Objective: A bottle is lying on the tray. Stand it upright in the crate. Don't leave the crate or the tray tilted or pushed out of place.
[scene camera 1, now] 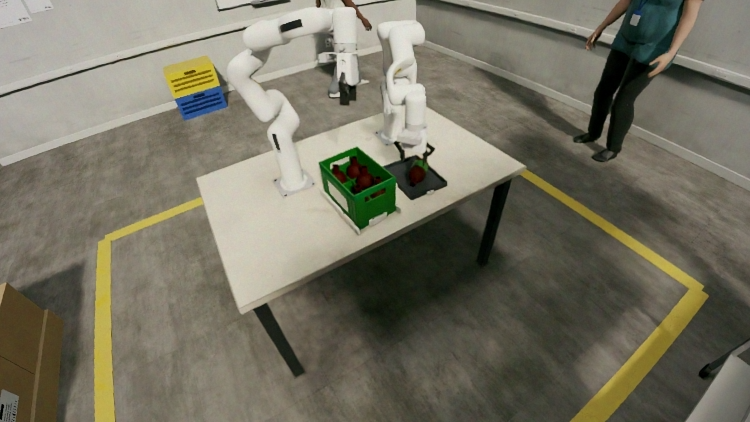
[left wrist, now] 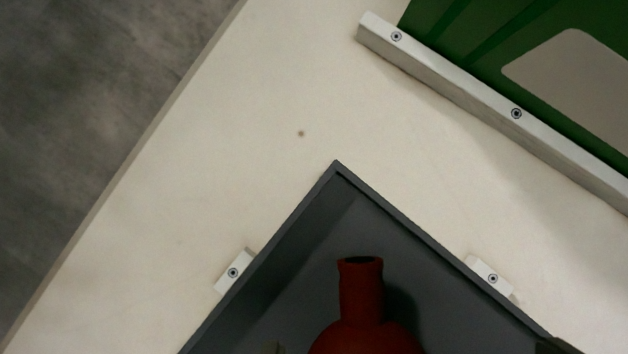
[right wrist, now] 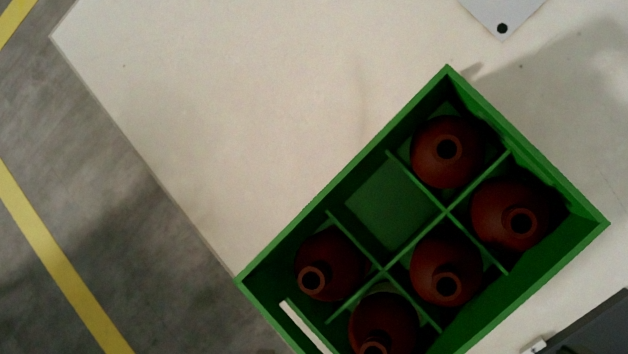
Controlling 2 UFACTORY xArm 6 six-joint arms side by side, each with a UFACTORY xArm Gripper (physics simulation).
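Where they show: left gripper, fingertip midpoint: (scene camera 1: 413, 162); right gripper, fingertip midpoint: (scene camera 1: 348, 102); left arm's base at its link origin: (scene camera 1: 392, 135); right arm's base at its link origin: (scene camera 1: 294, 182).
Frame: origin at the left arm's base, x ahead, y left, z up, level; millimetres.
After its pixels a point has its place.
Observation:
A dark red bottle (scene camera 1: 416, 174) {x 437, y -99, z 65 mm} (left wrist: 361, 300) {x 450, y -117, z 54 mm} with a green label lies on the dark grey tray (scene camera 1: 432, 183) {x 458, y -28, z 5 mm} (left wrist: 320, 250) {x 478, y -117, z 5 mm} (right wrist: 595, 325) {x 313, y -163, z 5 mm}, its neck toward the table's front edge. My left gripper (scene camera 1: 415, 158) {x 443, y -119, z 139 mm} (left wrist: 414, 347) {x 443, y -119, z 139 mm} is open, low over the tray, with its fingers on either side of the bottle's body. The green crate (scene camera 1: 380, 202) {x 554, y -321, z 87 mm} (left wrist: 440, 30) {x 518, y -252, z 55 mm} (right wrist: 540, 265) {x 336, y -294, z 147 mm} stands upright left of the tray in scene camera 1 and holds several upright bottles. Its empty compartment (right wrist: 392, 205) {x 433, y -407, z 8 mm} is the middle one of the upper-left row in the right wrist view. My right gripper (scene camera 1: 347, 95) {x 402, y -356, z 439 mm} is open and empty, high behind the crate.
A pale rail (left wrist: 465, 80) {x 487, y -252, z 30 mm} is fixed along the crate's base. Small pale stops (left wrist: 233, 272) {x 510, y -70, z 15 mm} (left wrist: 492, 277) {x 388, y -179, z 15 mm} sit against the tray's edges. The table's edge (left wrist: 135, 150) {x 613, y -80, z 0 mm} runs past the tray's front. A person (scene camera 1: 637, 57) stands at the far right.

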